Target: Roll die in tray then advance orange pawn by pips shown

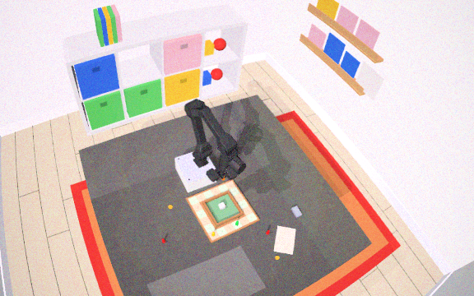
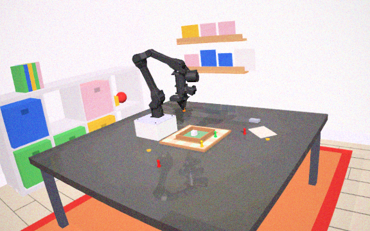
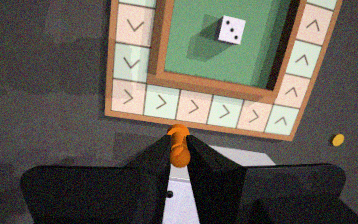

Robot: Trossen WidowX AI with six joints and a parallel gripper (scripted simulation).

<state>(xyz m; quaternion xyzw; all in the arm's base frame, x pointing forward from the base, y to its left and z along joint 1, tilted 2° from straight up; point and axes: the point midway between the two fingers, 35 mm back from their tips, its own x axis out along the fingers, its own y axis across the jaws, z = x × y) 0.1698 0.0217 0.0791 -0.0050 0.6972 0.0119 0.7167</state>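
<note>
My gripper tip is now 80 mm short of the white die, 60 mm to the left of it and 110 mm above it. The rest, counted from my gripper tip: green-felt tray (100 mm ahead, 60 mm to the right, 130 mm below); orange pawn (10 mm above); green pawn (210 mm ahead, 50 mm to the right, 110 mm below).
</note>
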